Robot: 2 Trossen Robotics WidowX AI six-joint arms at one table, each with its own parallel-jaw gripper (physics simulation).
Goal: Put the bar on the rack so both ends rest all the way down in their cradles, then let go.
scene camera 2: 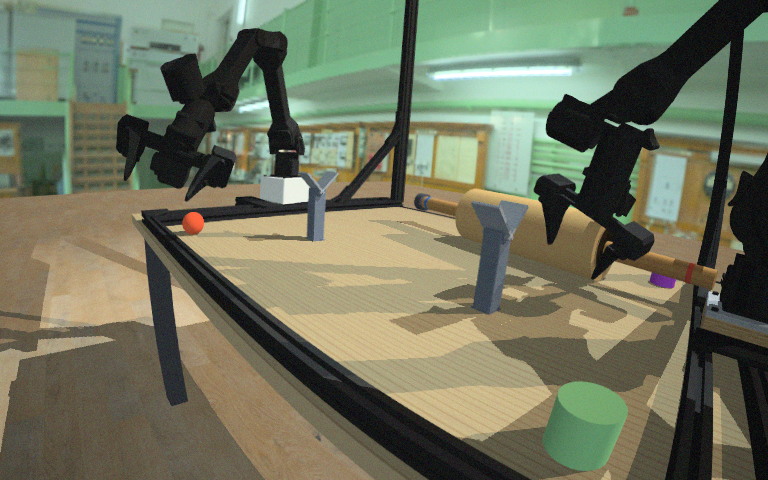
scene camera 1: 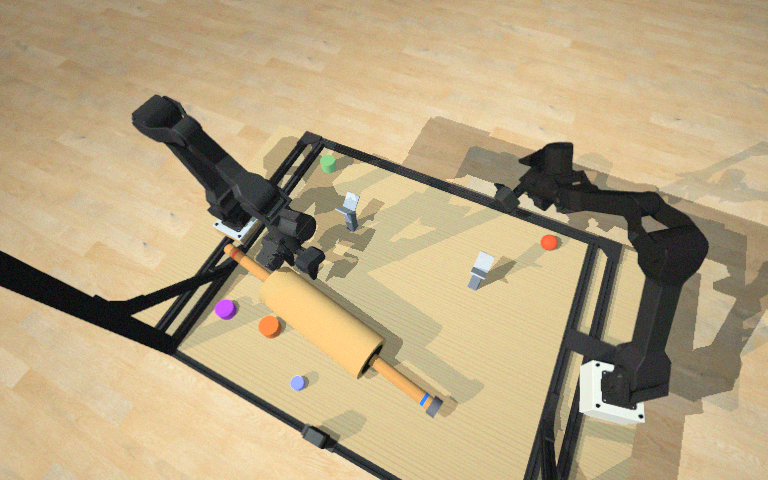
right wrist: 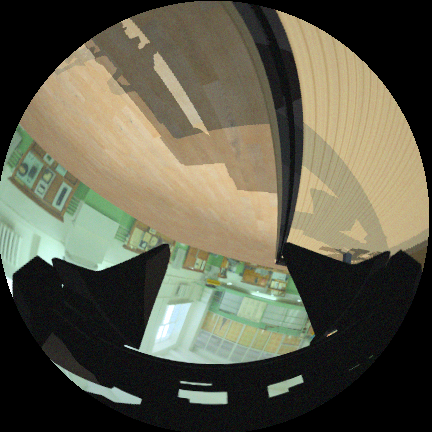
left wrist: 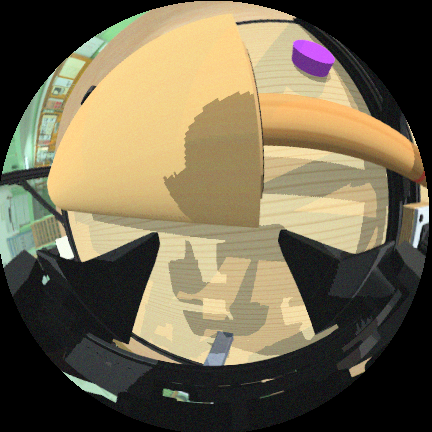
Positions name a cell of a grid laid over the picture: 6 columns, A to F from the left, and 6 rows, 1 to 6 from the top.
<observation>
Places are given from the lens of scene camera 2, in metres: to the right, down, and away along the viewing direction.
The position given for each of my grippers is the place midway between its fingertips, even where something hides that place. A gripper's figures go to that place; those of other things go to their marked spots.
my left gripper (scene camera 2: E4): 0.28, 0.03, 0.53
my right gripper (scene camera 2: B3): -0.31, -0.07, 0.45
bar (scene camera 2: E4): 0.30, 0.00, 0.53
green cylinder (scene camera 2: E6): 0.11, 0.10, 0.18
The marked spots on the bar and the green cylinder are 0.41 m apart.
</observation>
